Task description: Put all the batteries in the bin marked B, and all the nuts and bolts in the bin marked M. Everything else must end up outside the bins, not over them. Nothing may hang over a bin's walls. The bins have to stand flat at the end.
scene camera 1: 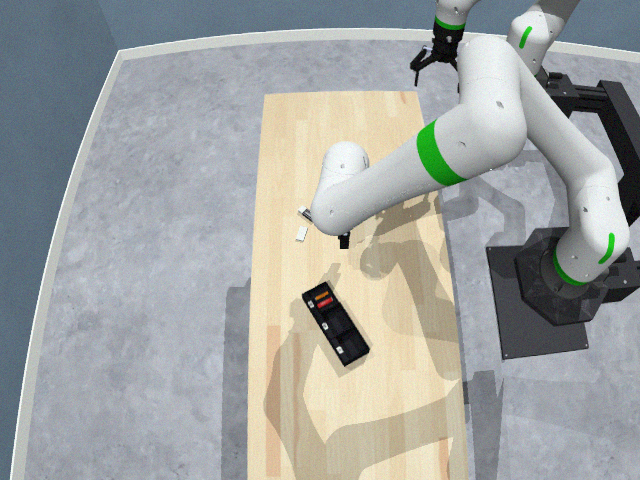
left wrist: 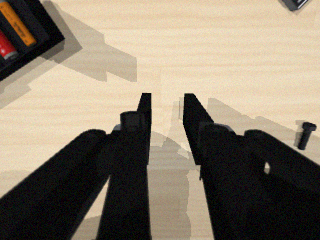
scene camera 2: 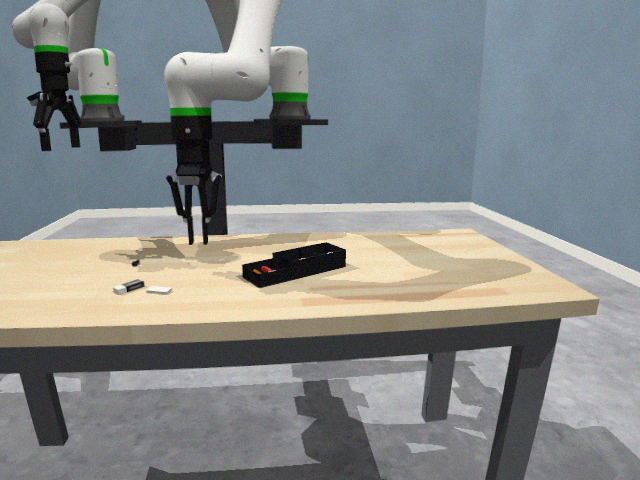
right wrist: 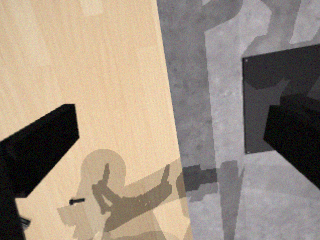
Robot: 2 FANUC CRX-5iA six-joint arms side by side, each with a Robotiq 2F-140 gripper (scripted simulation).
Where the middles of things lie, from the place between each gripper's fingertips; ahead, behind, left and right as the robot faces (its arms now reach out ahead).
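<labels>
The black three-part bin block point(scene camera 2: 287, 265) has my left gripper 240 mm to the right of it, 20 mm short of it and 80 mm above it. My right hand point(scene camera 2: 62, 149) is 710 mm to the right of that block, 330 mm short of it and 280 mm above it. So, going by its middle, the block is nearer to my left gripper than to my right hand.
</labels>
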